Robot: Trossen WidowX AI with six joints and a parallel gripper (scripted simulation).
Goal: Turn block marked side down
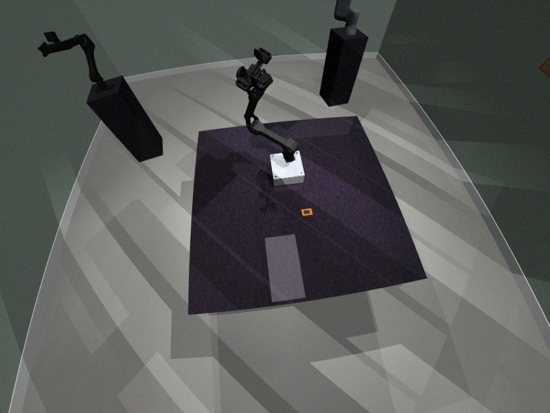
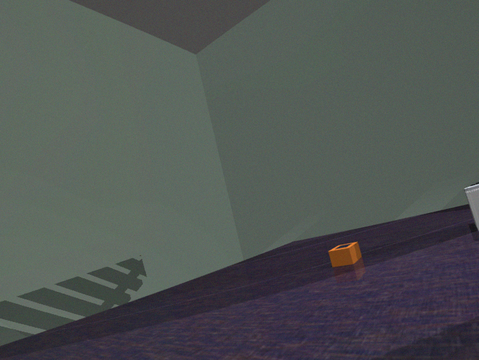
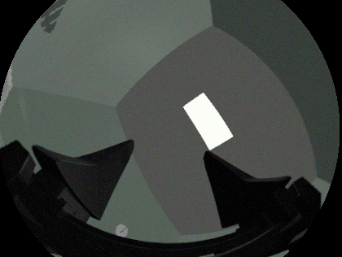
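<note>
My gripper tip is 700 mm above the block, 400 mm short of it and 160 mm to the right of it.
</note>
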